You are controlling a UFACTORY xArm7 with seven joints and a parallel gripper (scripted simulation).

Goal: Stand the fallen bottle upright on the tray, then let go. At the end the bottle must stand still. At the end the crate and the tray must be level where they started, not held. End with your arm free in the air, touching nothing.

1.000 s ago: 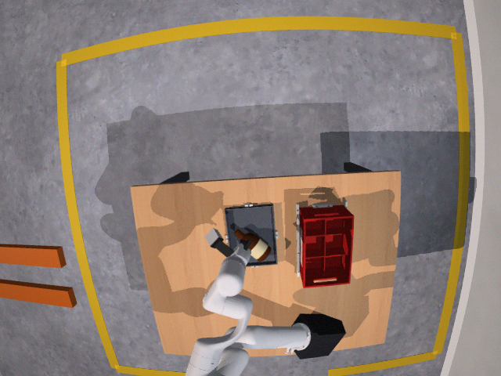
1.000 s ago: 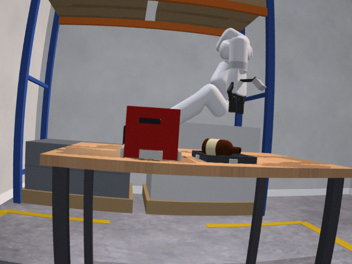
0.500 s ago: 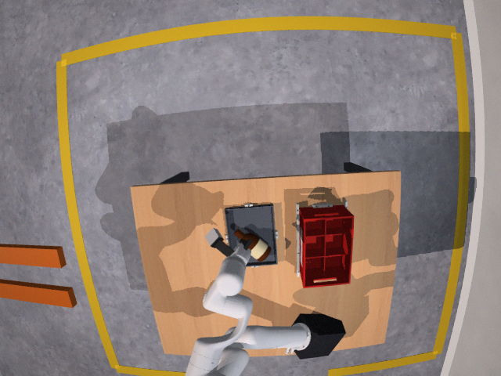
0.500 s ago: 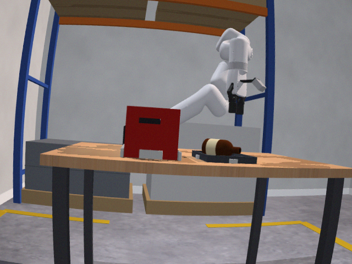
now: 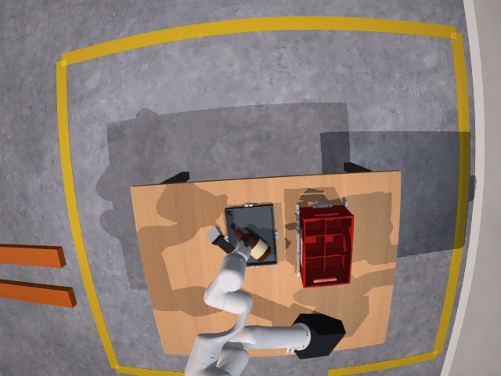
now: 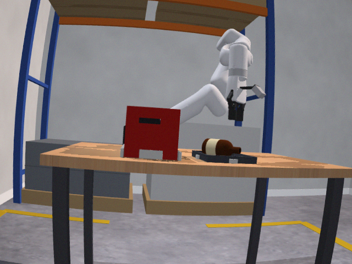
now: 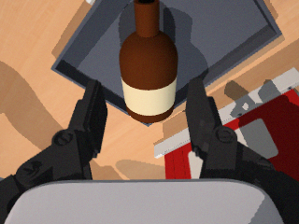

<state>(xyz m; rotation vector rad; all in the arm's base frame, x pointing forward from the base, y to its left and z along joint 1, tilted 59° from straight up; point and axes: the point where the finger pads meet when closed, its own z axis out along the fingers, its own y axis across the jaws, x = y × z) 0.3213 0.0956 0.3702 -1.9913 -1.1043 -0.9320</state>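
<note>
Right now my hand is 130 mm above the brown bottle, 40 mm to the left of it and 20 mm past it. Round my hand: dark grey tray (160 mm below, 40 mm to the right); red crate (320 mm to the right, 90 mm below, 70 mm ahead).
</note>
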